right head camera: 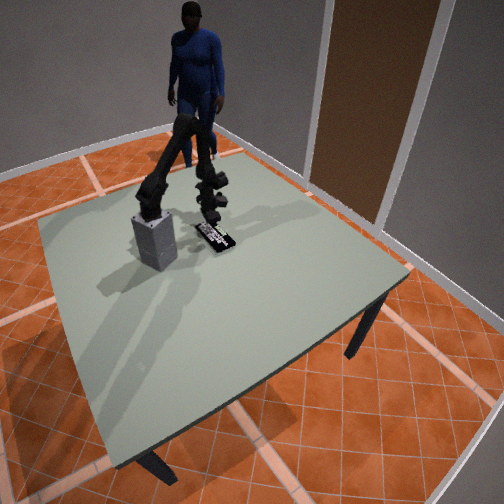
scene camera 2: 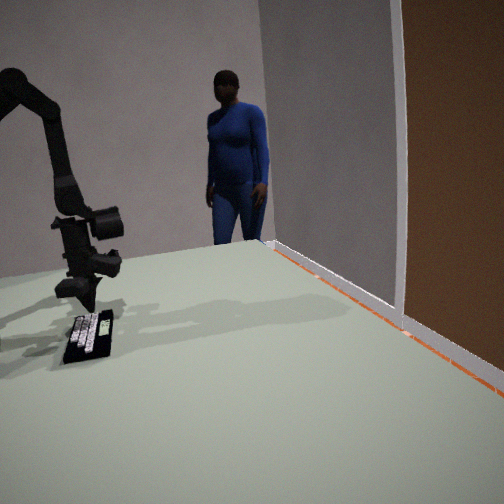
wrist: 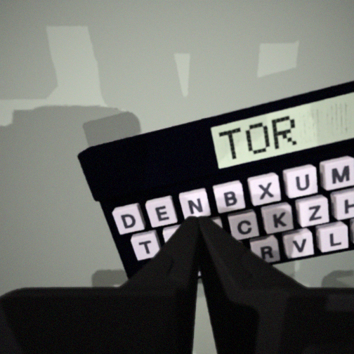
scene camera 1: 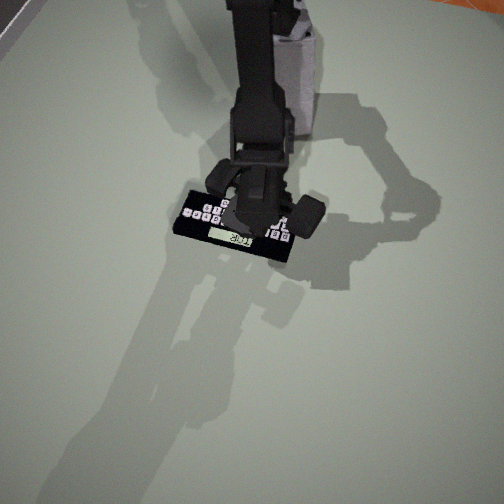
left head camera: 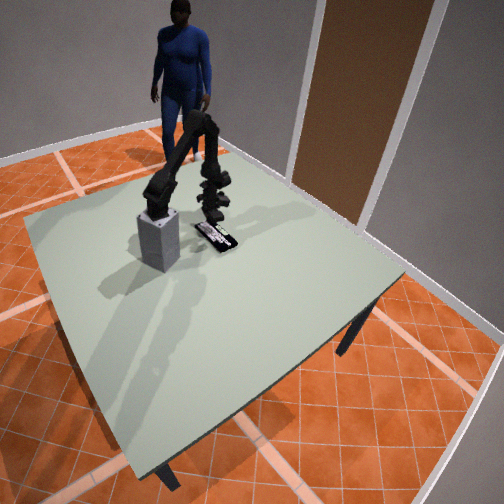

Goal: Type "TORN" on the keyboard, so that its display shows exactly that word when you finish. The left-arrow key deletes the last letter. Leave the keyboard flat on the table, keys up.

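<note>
The black keyboard [left head camera: 216, 237] [right head camera: 216, 238] [scene camera 1: 181, 228] [scene camera 2: 90, 336] [wrist: 150, 170] lies flat on the table, its white keys up. Its display [wrist: 257, 137] reads "TOR" in the wrist view. My gripper [wrist: 196, 225] [scene camera 2: 92, 309] is shut and empty, pointing down above the keyboard. In the wrist view its tips overlap the lower edge of the N key [wrist: 194, 205], between E [wrist: 161, 212] and B [wrist: 229, 198], and hide part of the second row and the bottom row. In scene camera 2 a small gap shows between tips and keys.
The arm stands on a grey pedestal [left head camera: 159, 245] [right head camera: 155, 245] [scene camera 1: 295, 85] on the pale green table [left head camera: 250, 310] [right head camera: 240, 310] beside the keyboard. A person in blue [left head camera: 182, 60] [right head camera: 196, 65] [scene camera 2: 237, 145] stands beyond the table's far edge. A brown door [left head camera: 365, 90] is at the right.
</note>
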